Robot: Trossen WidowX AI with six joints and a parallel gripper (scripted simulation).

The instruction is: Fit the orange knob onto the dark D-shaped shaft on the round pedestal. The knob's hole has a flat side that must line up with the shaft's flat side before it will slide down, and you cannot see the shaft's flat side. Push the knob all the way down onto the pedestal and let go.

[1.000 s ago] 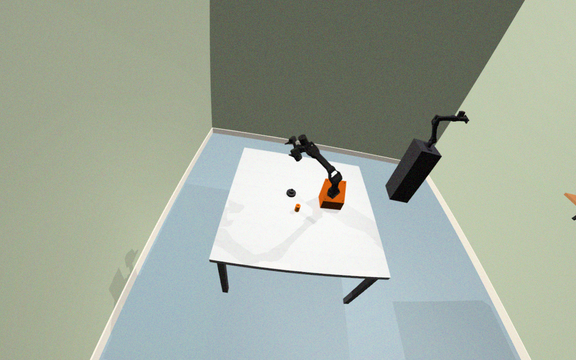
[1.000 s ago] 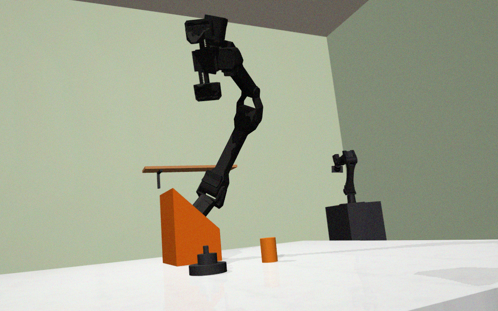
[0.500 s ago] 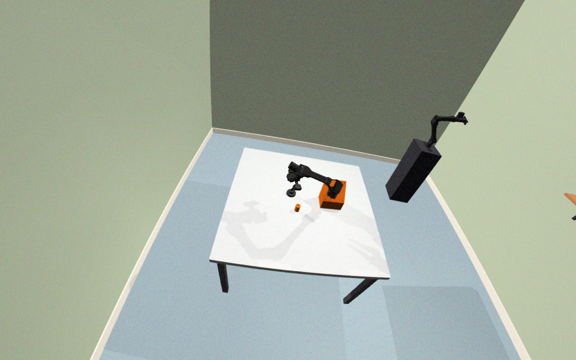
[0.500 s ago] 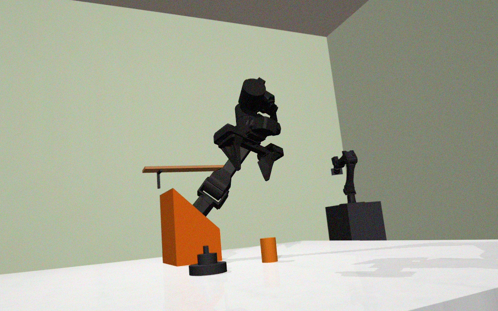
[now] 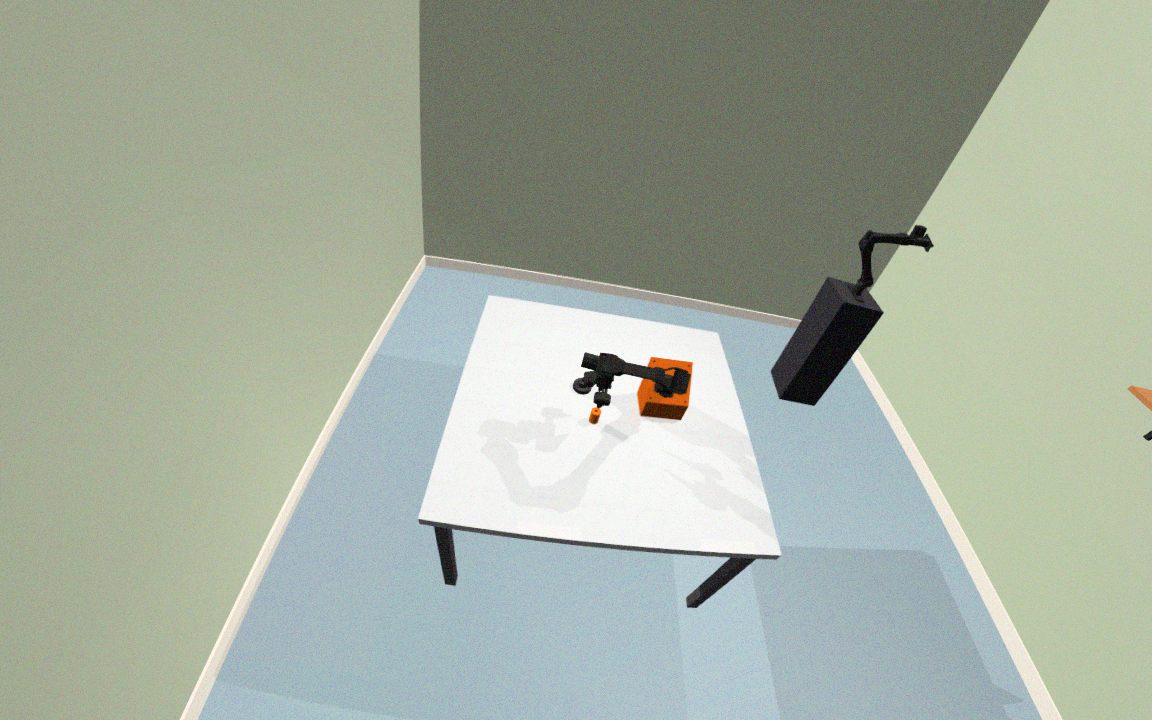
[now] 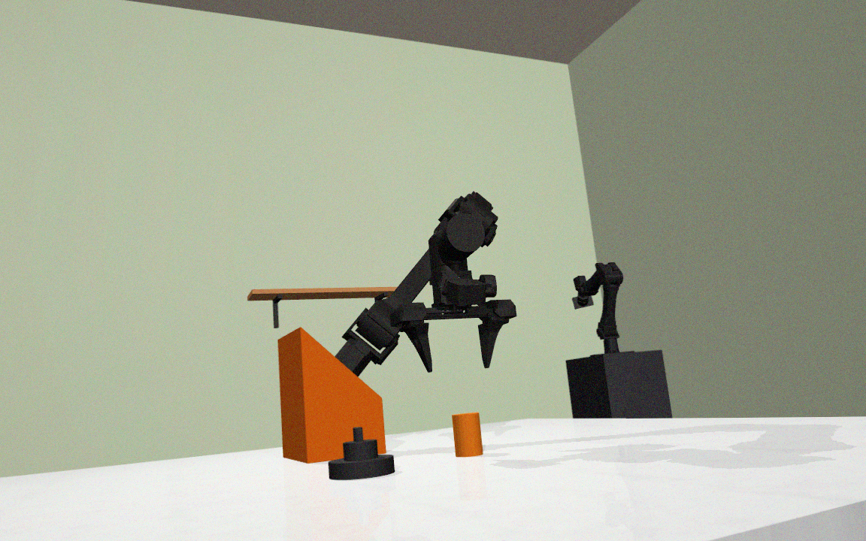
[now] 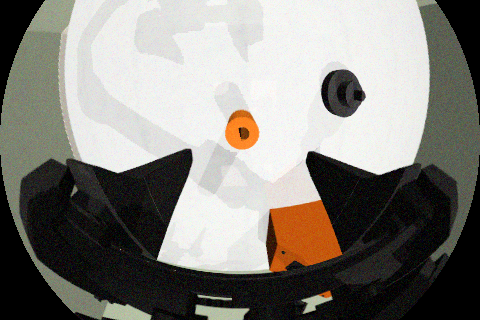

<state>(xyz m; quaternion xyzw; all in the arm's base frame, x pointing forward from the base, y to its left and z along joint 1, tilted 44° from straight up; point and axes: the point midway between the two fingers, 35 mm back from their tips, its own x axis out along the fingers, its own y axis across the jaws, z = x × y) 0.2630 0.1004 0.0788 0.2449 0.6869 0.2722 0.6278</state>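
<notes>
Now: the orange knob 100 mm below my gripper tip and 10 mm to the left of it. Also, from my gripper tip: round dark pedestal (170 mm to the right, 90 mm below, 60 mm ahead).
</notes>
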